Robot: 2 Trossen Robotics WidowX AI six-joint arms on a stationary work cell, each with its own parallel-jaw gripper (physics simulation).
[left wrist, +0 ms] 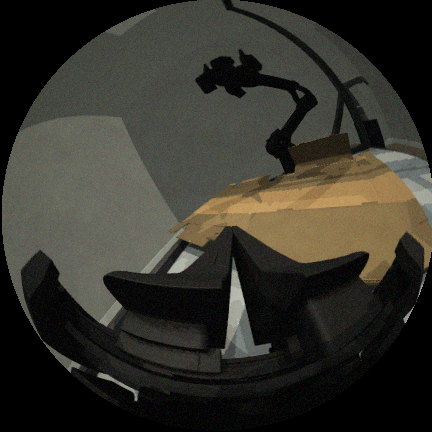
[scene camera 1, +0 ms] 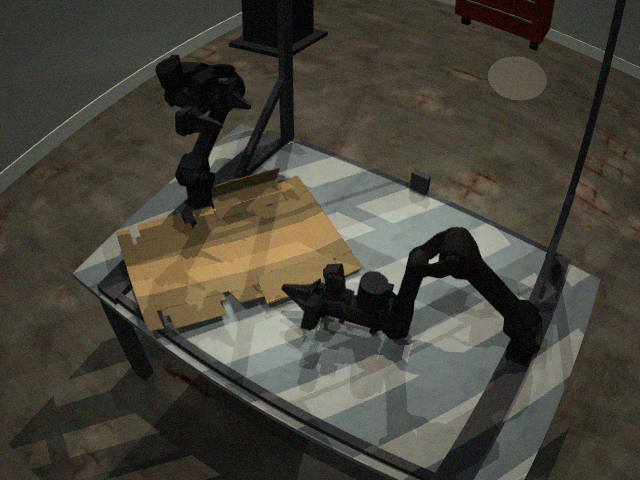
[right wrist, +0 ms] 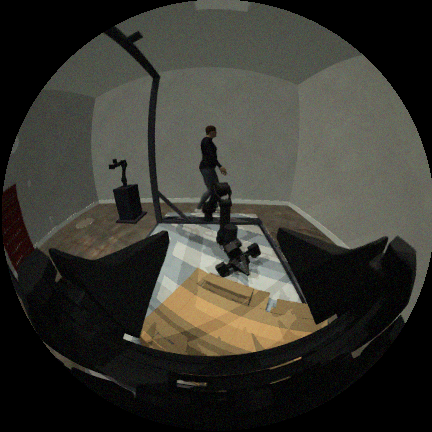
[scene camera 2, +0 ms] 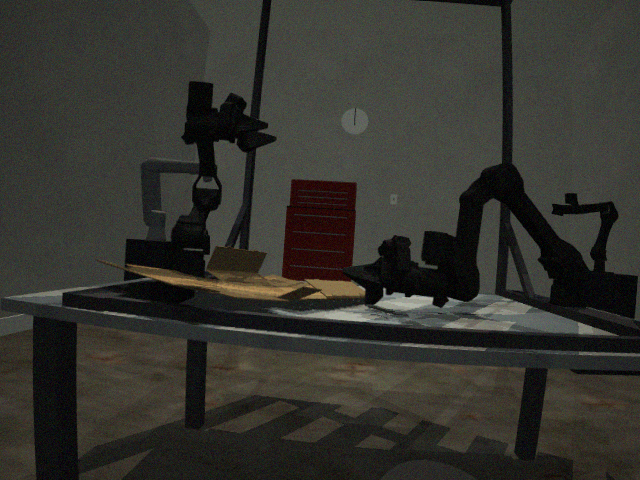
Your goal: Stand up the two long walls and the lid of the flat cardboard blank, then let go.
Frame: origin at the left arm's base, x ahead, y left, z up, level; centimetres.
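Seen in the pictures: left gripper, fingertip midpoint: (left wrist: 230,231) (scene camera 1: 282,286) (right wrist: 248,274) (scene camera 2: 343,270); right gripper, fingertip midpoint: (left wrist: 222,55) (scene camera 1: 236,116) (right wrist: 224,234) (scene camera 2: 272,132); left arm's base, link origin: (scene camera 1: 520,352) (right wrist: 208,218) (scene camera 2: 566,305); right arm's base, link origin: (left wrist: 292,170) (scene camera 1: 199,200).
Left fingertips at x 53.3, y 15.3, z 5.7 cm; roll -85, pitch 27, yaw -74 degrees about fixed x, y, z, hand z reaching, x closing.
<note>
Offsets run from my left fingertips to a thing's top centre. "spot": to the spot under its first point.
The cardboard blank (scene camera 1: 242,248) (left wrist: 320,227) (right wrist: 220,320) lies mostly flat on the table. One short flap {spot: dx +27.5, dy -23.6, dz -0.7 cm} (scene camera 1: 248,181) (scene camera 2: 236,259) (left wrist: 322,149) tilts up at its far edge. The blank's left end {spot: dx +42.0, dy +9.4, dz -2.0 cm} (scene camera 2: 116,265) rises slightly in scene camera 2. I cannot tell which panel is the lid. My left gripper (scene camera 1: 285,287) (scene camera 2: 345,270) (left wrist: 230,231) is shut and empty, low by the blank's near right edge; contact is unclear. My right gripper (scene camera 1: 235,116) (scene camera 2: 271,131) is open and empty, high above the blank's far left side.
A small dark block {dx -7.6, dy -52.1, dz -1.9 cm} (scene camera 1: 420,181) stands at the table's far edge. A dark frame post (scene camera 1: 285,93) rises behind the blank. A red cabinet (scene camera 2: 320,232) stands beyond the table. A person (right wrist: 209,155) is behind my left arm in the right wrist view.
</note>
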